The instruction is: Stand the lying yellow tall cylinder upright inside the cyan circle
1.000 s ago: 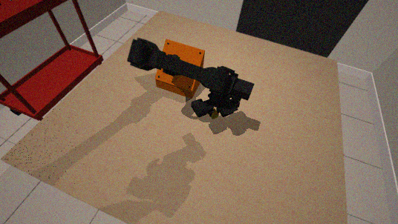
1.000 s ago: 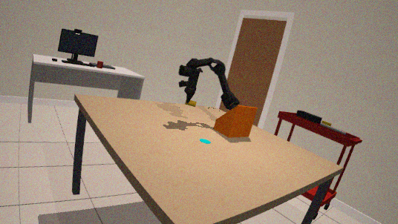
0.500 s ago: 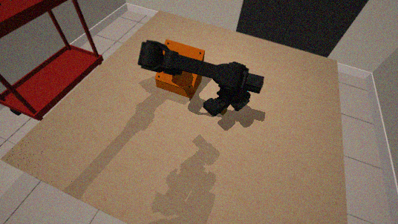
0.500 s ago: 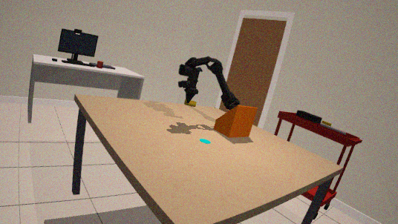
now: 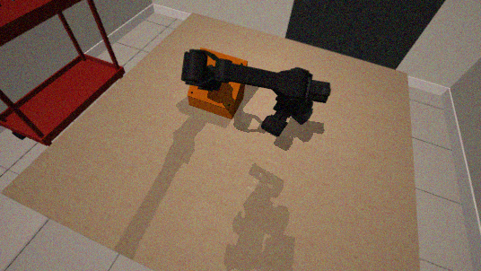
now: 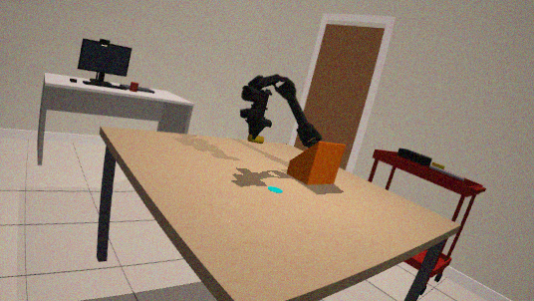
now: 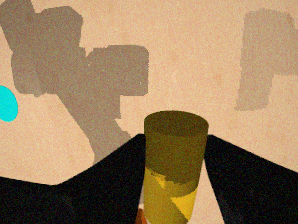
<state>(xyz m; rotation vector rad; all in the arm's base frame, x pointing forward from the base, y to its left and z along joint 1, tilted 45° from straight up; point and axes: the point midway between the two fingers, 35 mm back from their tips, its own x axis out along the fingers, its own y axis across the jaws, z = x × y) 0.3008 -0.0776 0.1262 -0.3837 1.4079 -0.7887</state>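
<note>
Now: gripper tip 250 mm to the right of the cyan circle, 140 mm above it and 40 mm short of it. From my gripper tip the other things lie so: yellow tall cylinder: 20 mm behind, 10 mm to the left.
</note>
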